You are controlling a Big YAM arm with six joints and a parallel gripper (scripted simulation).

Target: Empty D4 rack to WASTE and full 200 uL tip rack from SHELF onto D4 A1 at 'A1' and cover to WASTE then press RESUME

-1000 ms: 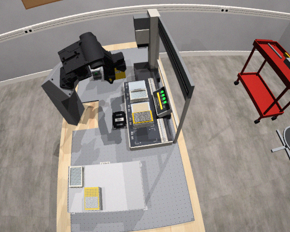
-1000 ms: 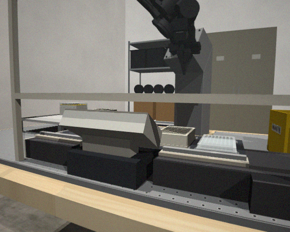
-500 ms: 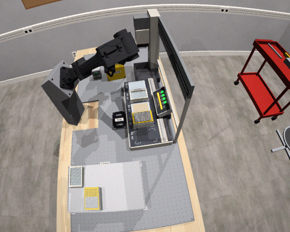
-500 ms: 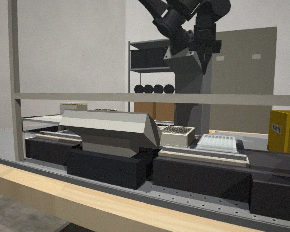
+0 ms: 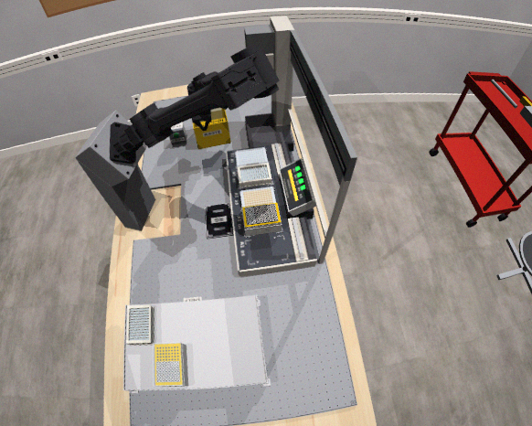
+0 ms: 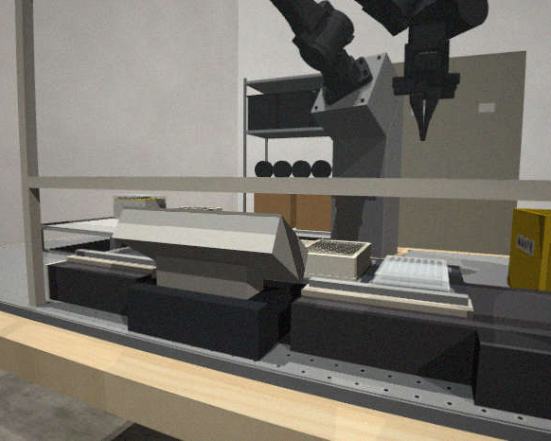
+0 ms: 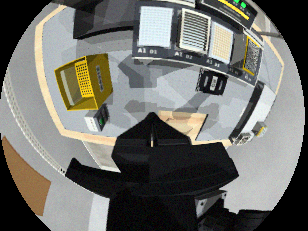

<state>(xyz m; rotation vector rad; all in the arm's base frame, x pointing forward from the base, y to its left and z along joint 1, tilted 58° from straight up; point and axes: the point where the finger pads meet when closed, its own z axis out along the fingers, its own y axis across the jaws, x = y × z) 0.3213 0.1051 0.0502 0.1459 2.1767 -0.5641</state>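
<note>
Now: hand 260 mm to the right of the resume box, 190 mm above it and 40 mm past it. The rest, counted from my hand: reservoir: 190 mm below, 170 mm to the right, 90 mm ahead; clear plate: 200 mm below, 150 mm ahead, 80 mm to the right; yellow waste bin: 210 mm below, 200 mm to the left, 110 mm ahead.
</note>
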